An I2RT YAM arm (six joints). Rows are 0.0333 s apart.
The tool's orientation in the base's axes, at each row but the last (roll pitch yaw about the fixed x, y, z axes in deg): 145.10, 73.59, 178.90; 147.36, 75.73, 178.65; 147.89, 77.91, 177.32; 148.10, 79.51, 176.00; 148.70, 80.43, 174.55; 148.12, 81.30, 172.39; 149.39, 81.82, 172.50; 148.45, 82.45, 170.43
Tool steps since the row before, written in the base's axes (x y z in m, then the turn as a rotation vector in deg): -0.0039, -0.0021, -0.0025, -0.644, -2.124, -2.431; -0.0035, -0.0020, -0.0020, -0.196, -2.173, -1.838; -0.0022, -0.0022, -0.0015, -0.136, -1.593, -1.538; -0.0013, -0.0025, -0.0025, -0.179, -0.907, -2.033; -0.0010, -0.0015, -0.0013, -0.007, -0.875, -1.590; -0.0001, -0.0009, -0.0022, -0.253, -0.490, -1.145; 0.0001, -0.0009, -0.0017, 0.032, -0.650, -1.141; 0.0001, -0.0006, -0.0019, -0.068, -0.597, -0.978
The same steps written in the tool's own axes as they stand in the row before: 0.0035, -0.0001, -0.0037, 2.502, -1.814, -1.133; 0.0028, -0.0002, -0.0035, 1.817, -2.002, -0.911; 0.0019, -0.0010, -0.0027, 1.517, -1.493, -0.627; 0.0027, -0.0019, -0.0019, 2.020, -0.914, -0.267; 0.0014, -0.0010, -0.0014, 1.555, -0.921, -0.163; 0.0022, -0.0010, -0.0002, 1.160, -0.435, -0.283; 0.0017, -0.0010, -0.0001, 1.113, -0.692, -0.087; 0.0019, -0.0007, 0.0001, 0.965, -0.595, -0.177
